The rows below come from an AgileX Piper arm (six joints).
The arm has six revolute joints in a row. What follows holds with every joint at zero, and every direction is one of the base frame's.
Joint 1 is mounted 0.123 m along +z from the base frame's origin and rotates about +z.
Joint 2 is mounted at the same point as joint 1 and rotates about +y.
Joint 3 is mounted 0.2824 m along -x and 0.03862 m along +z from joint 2 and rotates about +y.
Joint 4 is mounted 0.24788 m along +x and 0.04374 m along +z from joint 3 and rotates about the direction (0.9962, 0, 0.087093).
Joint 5 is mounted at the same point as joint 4 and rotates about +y.
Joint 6 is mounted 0.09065 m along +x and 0.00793 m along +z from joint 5 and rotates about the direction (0.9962, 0, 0.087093).
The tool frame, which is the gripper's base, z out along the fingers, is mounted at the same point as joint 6; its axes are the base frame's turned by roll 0, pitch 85.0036 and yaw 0 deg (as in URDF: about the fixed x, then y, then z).
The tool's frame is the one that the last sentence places.
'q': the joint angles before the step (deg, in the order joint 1, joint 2, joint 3, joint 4, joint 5, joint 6). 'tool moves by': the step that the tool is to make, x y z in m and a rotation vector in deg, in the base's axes. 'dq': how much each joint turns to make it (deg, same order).
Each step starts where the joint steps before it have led.
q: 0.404 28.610 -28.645 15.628 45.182 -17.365
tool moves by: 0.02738 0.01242 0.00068 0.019 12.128 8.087
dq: 3.156 12.088 -5.062 3.403 6.330 -4.256
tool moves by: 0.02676 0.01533 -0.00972 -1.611 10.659 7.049
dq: 4.914 11.318 -3.660 0.015 3.616 -1.196
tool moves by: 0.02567 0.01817 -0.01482 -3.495 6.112 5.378
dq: 5.679 9.965 -2.839 -2.537 -0.670 0.758
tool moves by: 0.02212 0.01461 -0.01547 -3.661 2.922 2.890
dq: 3.697 7.982 -2.372 -3.141 -2.160 1.432
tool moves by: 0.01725 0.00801 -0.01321 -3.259 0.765 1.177
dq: 1.761 5.633 -1.685 -3.339 -2.476 1.577
